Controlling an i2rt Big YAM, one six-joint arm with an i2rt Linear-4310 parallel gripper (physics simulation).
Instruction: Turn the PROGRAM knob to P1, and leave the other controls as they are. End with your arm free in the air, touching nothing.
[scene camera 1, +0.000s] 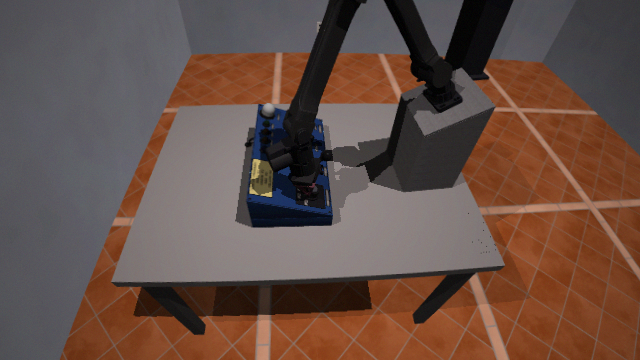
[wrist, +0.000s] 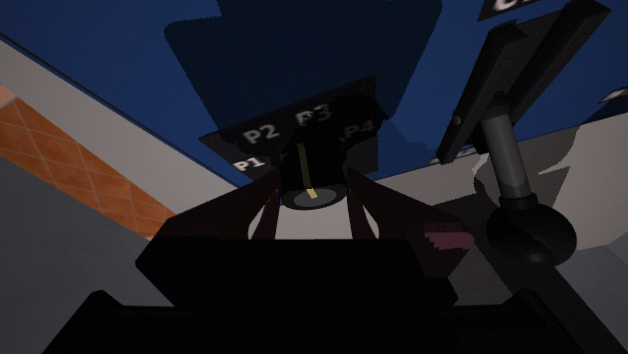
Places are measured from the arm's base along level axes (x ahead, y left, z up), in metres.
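Pixels of known places: gripper, fingertip midpoint: (scene camera 1: 310, 189) (wrist: 313, 176); arm's base, link origin: (scene camera 1: 442, 97).
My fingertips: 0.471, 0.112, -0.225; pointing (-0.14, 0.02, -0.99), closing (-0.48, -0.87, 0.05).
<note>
Ahead of a thing's pixels: the offset from my fingertips to its top centre, as dx, dy, dz. "pt": to the spot under its first point. Level surfaces: height alone.
The black PROGRAM knob {-0.006, +0.004, +0.017} (scene camera 1: 314, 192) (wrist: 312, 172) stands on a dark label plate {+0.001, +0.003, -0.004} (scene camera 1: 320, 202) (wrist: 369, 156) at the near end of the blue console (scene camera 1: 290, 212) (wrist: 125, 65). My gripper (scene camera 1: 306, 188) (wrist: 313, 176) is shut on the knob, with one reddish finger on each side of it. In the wrist view, the labels P1 {pt +0.022, +0.039, -0.014} (wrist: 248, 164), P2 {pt +0.039, +0.012, -0.007} (wrist: 261, 134), P3 {pt +0.034, -0.020, -0.007} (wrist: 314, 115) and P4 {pt +0.008, -0.038, -0.014} (wrist: 359, 129) show around the knob. Its yellow line runs up and slightly left, towards the P2 and P3 side; the exact setting cannot be told. Shadow darkens the knob's base.
A lever with a black ball {-0.079, -0.105, +0.059} (scene camera 1: 326, 155) (wrist: 531, 232) stands close beside the gripper. A white dome {pt +0.084, -0.365, +0.066} (scene camera 1: 268, 110), small dark controls and a yellow note {pt +0.149, -0.054, +0.031} (scene camera 1: 261, 178) are on the console. The arm's grey pedestal (scene camera 1: 430, 160) stands on the right of the table {dz -0.105} (scene camera 1: 200, 240).
</note>
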